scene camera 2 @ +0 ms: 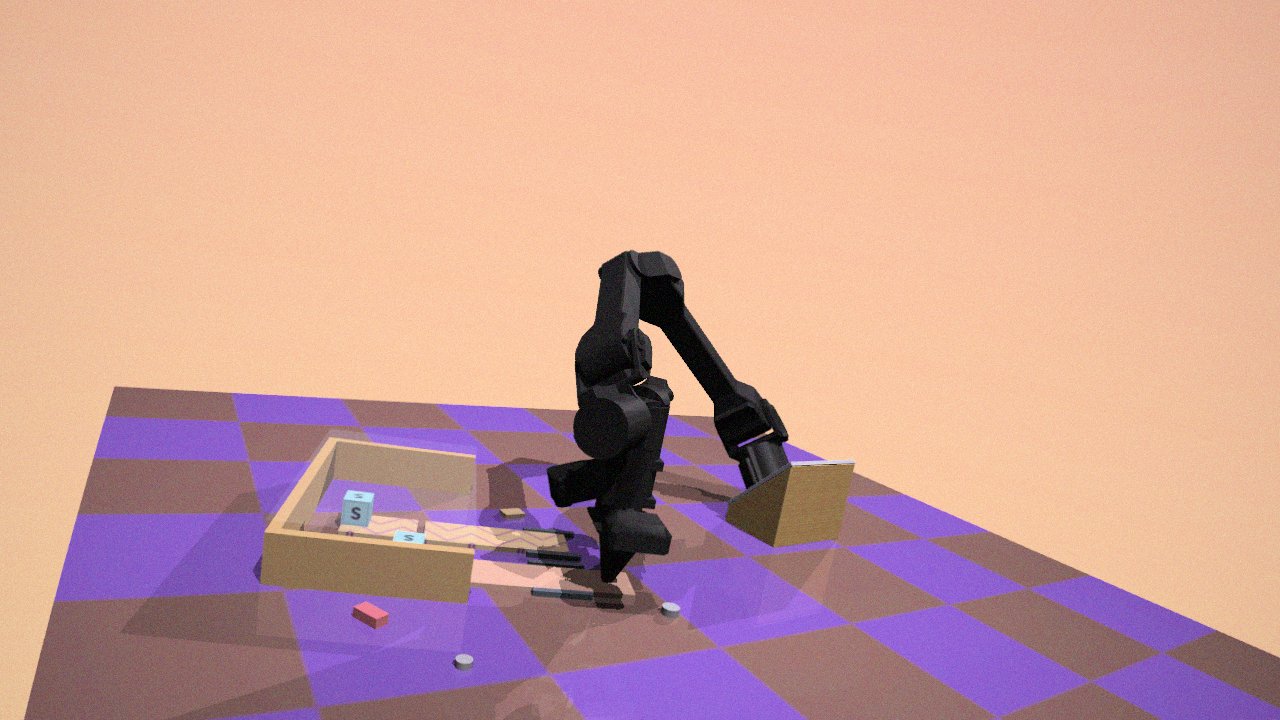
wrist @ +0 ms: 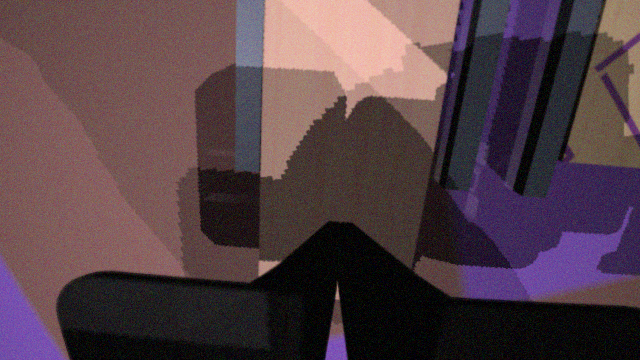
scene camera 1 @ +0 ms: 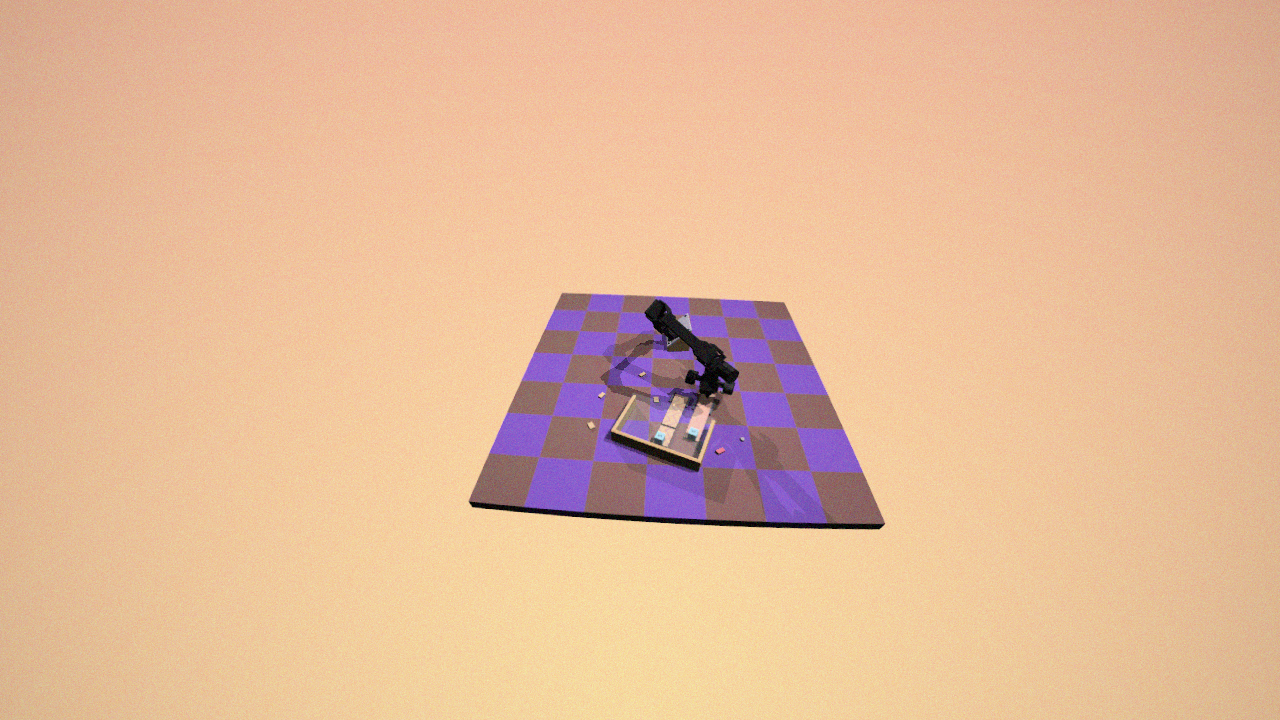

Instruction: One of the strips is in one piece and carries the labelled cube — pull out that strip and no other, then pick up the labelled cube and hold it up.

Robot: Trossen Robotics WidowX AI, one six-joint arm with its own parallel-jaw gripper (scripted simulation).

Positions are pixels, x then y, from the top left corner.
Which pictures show the gripper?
Scene camera 2, the wrist view and scene camera 1: all of them.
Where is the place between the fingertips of the gripper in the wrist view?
339,234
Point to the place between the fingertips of the gripper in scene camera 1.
707,397
